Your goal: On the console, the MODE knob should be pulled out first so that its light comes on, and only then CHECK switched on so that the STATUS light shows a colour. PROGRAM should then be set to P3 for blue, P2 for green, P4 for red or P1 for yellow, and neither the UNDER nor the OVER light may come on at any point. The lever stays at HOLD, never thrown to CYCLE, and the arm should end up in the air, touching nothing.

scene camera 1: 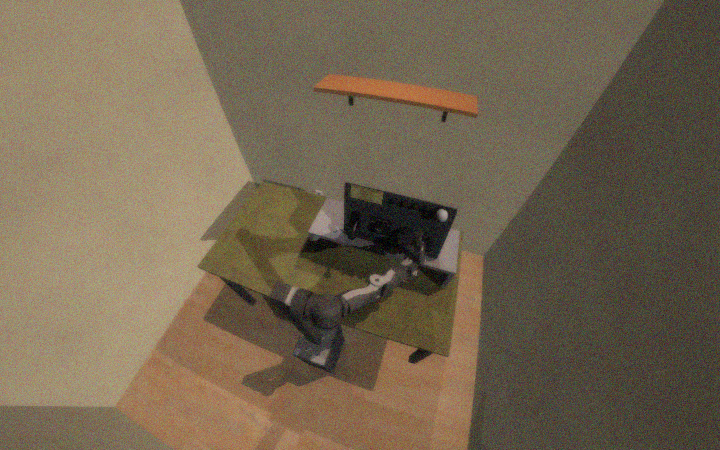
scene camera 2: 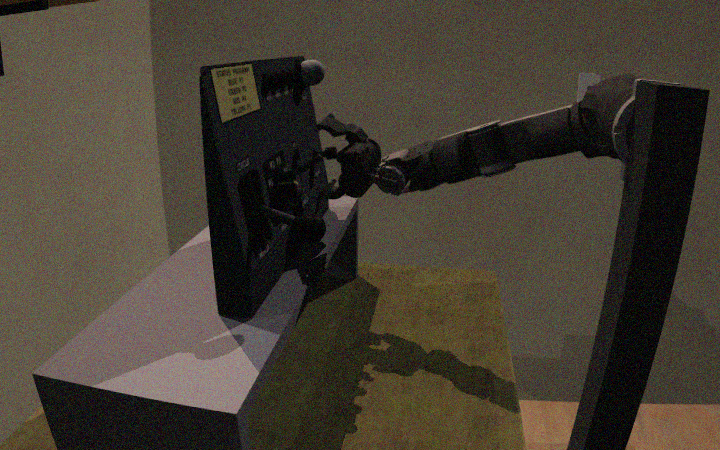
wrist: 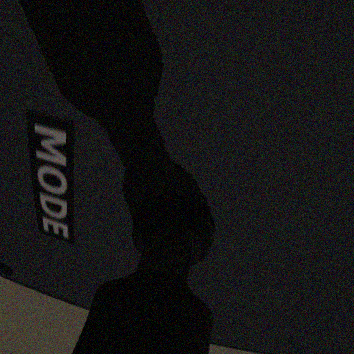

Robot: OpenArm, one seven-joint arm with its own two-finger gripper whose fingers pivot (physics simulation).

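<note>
The dark console [scene camera 1: 395,212] [scene camera 2: 228,143] stands upright. My gripper [scene camera 1: 415,248] [scene camera 2: 325,159] is open at its right part, with a small black knob [scene camera 2: 329,153] between its spread fingers; I cannot tell whether they touch. The MODE label [wrist: 52,182] shows beside a black silhouette in the wrist view; the MODE knob's position is unclear. The lever's black ball [scene camera 2: 309,228] sits low, below the CYCLE label [scene camera 2: 243,164]. A pale ball knob [scene camera 1: 442,214] [scene camera 2: 313,72] is at the upper right. CHECK is hard to make out. I see no light lit.
A yellow card [scene camera 1: 366,194] [scene camera 2: 236,92] is on the console's upper left. The console stands on a pale raised block [scene camera 1: 450,252] [scene camera 2: 175,382] on the olive table [scene camera 1: 424,323] [scene camera 2: 451,297]. An orange shelf [scene camera 1: 398,92] hangs on the wall behind.
</note>
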